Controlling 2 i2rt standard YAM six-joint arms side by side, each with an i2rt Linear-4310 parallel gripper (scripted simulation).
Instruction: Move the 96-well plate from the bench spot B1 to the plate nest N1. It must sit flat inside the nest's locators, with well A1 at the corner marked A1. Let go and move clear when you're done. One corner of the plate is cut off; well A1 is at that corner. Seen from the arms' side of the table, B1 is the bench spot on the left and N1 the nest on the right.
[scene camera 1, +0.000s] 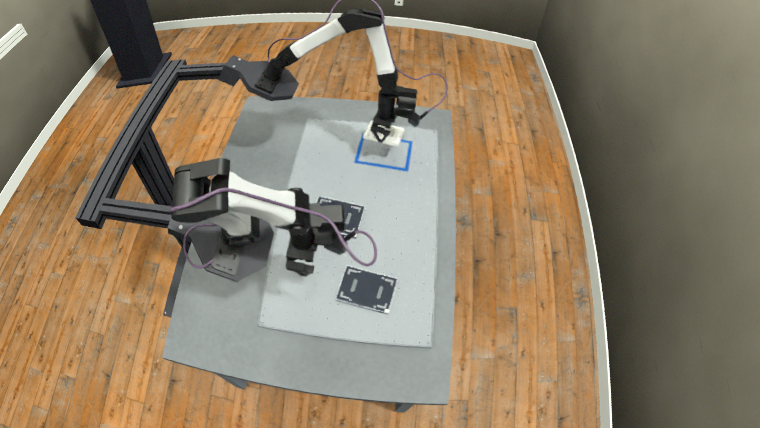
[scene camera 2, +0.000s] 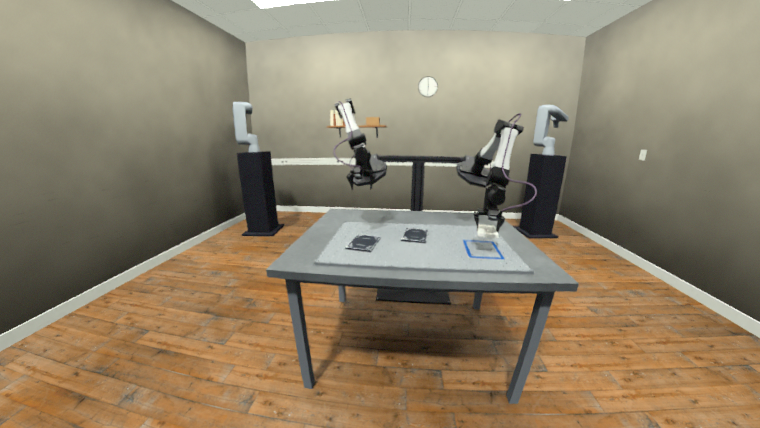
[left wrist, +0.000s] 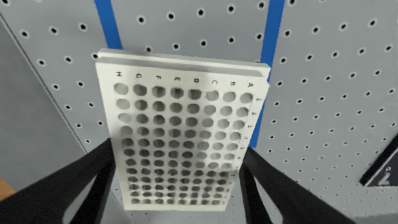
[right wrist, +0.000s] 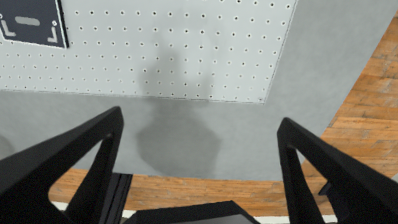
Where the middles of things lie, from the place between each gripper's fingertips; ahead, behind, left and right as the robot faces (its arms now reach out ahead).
Right now my left hand (scene camera 1: 383, 134) is right at the white 96-well plate (left wrist: 179, 136).
The white 96-well plate lies 220 mm ahead of my right hand, 580 mm to the left of it and 150 mm below it.
